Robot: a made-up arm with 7 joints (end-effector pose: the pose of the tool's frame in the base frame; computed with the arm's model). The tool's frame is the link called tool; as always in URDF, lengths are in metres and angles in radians.
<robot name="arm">
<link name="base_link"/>
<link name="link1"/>
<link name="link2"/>
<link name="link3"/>
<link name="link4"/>
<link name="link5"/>
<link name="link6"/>
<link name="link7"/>
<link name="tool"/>
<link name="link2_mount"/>
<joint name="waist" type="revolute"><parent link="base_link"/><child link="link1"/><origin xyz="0 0.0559 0" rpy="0 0 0"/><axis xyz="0 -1 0"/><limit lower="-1.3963" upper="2"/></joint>
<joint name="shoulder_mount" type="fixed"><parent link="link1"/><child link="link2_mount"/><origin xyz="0 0.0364 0" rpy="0 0 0"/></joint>
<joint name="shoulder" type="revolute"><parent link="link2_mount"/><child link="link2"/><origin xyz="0 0.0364 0" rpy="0 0 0"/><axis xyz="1 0 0"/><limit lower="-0.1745" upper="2"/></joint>
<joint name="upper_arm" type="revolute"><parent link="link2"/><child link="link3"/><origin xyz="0 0 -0.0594" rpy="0 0 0"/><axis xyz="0 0 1"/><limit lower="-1.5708" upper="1.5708"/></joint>
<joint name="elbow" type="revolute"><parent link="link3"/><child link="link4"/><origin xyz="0 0 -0.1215" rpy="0 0 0"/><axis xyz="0 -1 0"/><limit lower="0" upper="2.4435"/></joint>
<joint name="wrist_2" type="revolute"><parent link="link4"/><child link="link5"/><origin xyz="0 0 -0.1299" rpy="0 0 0"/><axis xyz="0 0 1"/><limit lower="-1.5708" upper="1.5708"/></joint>
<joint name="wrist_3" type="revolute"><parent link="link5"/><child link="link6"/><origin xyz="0 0 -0.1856" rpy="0 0 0"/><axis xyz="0 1 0"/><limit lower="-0.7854" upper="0.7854"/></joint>
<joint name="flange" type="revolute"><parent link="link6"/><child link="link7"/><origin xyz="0 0 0" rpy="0 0 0"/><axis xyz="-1 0 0"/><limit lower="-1.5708" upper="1.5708"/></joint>
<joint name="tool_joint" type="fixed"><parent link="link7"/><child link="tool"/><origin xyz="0 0 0" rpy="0 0 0"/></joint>
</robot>
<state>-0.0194 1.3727 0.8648 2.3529 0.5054 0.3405 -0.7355</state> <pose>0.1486 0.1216 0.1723 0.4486 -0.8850 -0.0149 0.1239</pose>
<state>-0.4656 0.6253 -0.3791 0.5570 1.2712 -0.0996 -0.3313</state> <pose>-0.0411 0.3413 -0.4269 0.3165 -0.0866 0.3218 0.8881</pose>
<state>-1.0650 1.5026 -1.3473 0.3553 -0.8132 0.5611 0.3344</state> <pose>-0.1100 0.5970 -0.0888 -0.0993 -0.7154 0.6881 0.0697</pose>
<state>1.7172 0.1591 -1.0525 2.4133 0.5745 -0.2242 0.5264</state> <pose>-0.0399 -0.0601 0.0993 0.2944 0.5226 0.7002 0.3872</pose>
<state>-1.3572 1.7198 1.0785 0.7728 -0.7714 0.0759 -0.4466</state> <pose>0.2687 0.5022 -0.0483 0.7483 -0.0832 -0.5919 0.2876</pose>
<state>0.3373 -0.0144 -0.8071 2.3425 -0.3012 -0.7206 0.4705</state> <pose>0.1339 -0.0340 0.0909 0.2202 0.8765 0.3646 0.2242</pose>
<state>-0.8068 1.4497 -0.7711 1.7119 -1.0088 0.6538 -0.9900</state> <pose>-0.0130 0.2379 -0.3227 0.3989 -0.4286 -0.7936 0.1654</pose>
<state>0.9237 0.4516 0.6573 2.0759 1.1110 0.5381 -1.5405</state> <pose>0.0933 0.2928 0.2035 -0.0325 -0.6405 0.7151 0.2782</pose>
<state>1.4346 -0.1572 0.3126 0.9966 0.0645 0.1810 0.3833</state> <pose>0.3916 0.1540 0.2008 -0.2309 -0.8889 -0.0372 0.3939</pose>
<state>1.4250 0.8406 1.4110 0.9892 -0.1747 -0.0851 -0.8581</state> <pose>0.0480 0.5662 0.0353 -0.2530 0.3985 -0.8772 0.0879</pose>
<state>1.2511 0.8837 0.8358 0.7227 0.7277 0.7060 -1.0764</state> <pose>0.1818 0.5497 0.0872 0.0368 -0.3784 0.8061 0.4536</pose>
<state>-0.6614 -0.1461 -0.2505 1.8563 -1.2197 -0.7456 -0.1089</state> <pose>0.1822 0.0411 -0.2434 0.0569 -0.7803 -0.4441 0.4368</pose>
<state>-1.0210 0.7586 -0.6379 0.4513 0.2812 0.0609 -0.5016</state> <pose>-0.2779 0.3890 -0.3000 0.3339 0.2794 -0.4120 0.8004</pose>
